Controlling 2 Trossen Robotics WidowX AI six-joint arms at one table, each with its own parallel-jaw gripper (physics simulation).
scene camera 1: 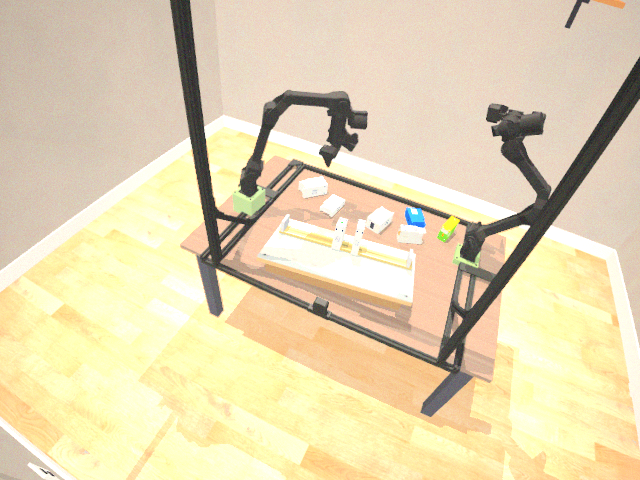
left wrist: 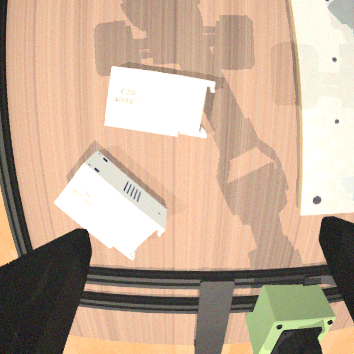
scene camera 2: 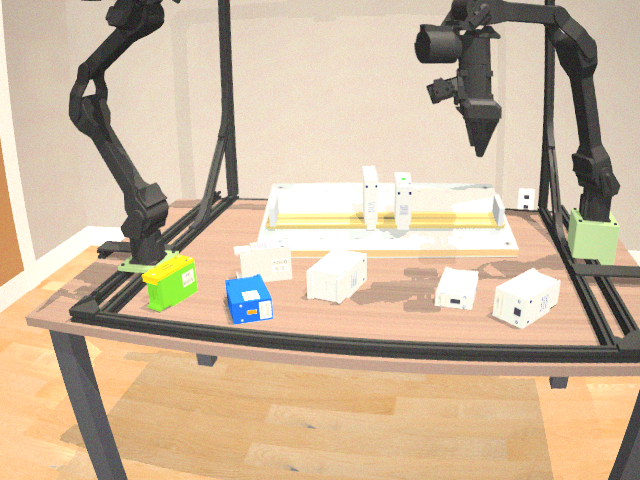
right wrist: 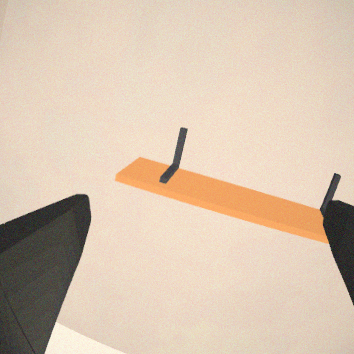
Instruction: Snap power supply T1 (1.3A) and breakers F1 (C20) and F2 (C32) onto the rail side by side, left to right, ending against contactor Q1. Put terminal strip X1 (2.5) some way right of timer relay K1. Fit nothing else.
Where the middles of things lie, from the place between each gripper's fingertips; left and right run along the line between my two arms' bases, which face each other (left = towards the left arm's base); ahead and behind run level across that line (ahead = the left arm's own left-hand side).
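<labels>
From my left hand, the white baseplate (scene camera 2: 299, 197) is 290 mm behind, 130 mm to the right and 220 mm below. The white mounting plate with rail (scene camera 2: 498, 209) is 290 mm behind my left hand too, 130 mm to the right of it and 200 mm below it. The rail (scene camera 2: 282, 218) is 130 mm to the right of my left hand, 240 mm behind it and 210 mm below it, while the white module (scene camera 2: 271, 259) is far to the right of that hand, a little behind it and a fair way below it.
From my right hand, the green-yellow module (scene camera 2: 168, 284) is a little to the left, a little behind and far below. The white module is a fair way behind my right hand, a fair way to the left of it and far below it. You'd find the rail 500 mm to the left of my right hand, 340 mm behind it and 530 mm below it, and the white mounting plate with rail is 510 mm to the left of that hand, 390 mm behind it and 530 mm below it.
</labels>
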